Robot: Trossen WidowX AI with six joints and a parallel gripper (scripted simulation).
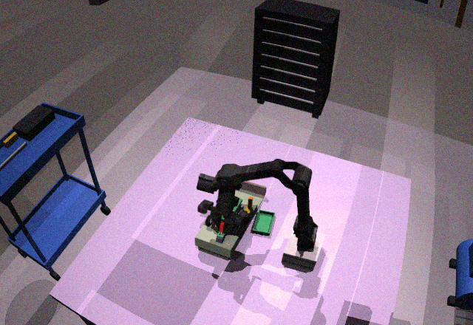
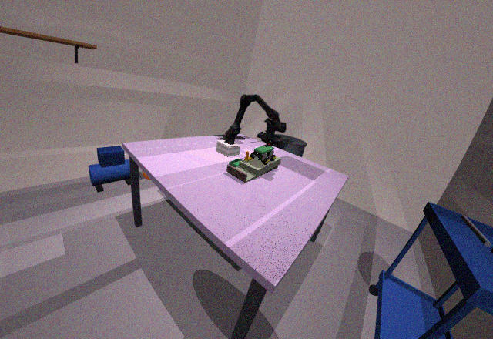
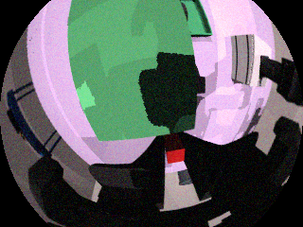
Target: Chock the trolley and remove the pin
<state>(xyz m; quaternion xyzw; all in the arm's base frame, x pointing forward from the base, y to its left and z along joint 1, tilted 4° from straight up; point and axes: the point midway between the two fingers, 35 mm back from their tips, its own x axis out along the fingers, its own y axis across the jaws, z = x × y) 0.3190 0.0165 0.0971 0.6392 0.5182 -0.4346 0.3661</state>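
Now: the green tray 17 cm to the right of my gripper tip, 14 cm below it and 14 cm behind it. Round my gripper tip: green-topped trolley 10 cm to the right, 2 cm below; then red-headed stop pin right at my gripper tip; then grey ramp block 10 cm to the right, 9 cm below.
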